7 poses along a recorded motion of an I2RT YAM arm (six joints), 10 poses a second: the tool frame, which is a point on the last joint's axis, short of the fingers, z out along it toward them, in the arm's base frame.
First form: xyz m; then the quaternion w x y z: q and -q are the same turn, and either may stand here.
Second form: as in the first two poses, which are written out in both.
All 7 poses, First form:
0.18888 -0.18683 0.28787 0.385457 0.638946 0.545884 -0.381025
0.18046 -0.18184 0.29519 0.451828 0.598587 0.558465 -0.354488
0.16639 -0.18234 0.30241 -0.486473 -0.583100 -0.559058 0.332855
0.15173 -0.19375 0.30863 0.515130 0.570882 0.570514 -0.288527
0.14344 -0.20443 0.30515 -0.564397 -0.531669 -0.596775 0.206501
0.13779 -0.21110 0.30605 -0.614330 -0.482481 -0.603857 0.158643
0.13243 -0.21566 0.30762 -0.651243 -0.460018 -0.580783 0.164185
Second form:
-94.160 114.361 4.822 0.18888 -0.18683 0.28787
-85.102 109.900 8.870 0.18046 -0.18184 0.29519
-80.587 107.764 11.825 0.16639 -0.18234 0.30241
-74.272 107.625 15.765 0.15173 -0.19375 0.30863
-61.794 106.119 21.601 0.14344 -0.20443 0.30515
-53.104 101.237 24.145 0.13779 -0.21110 0.30605
-52.531 95.615 24.232 0.13243 -0.21566 0.30762

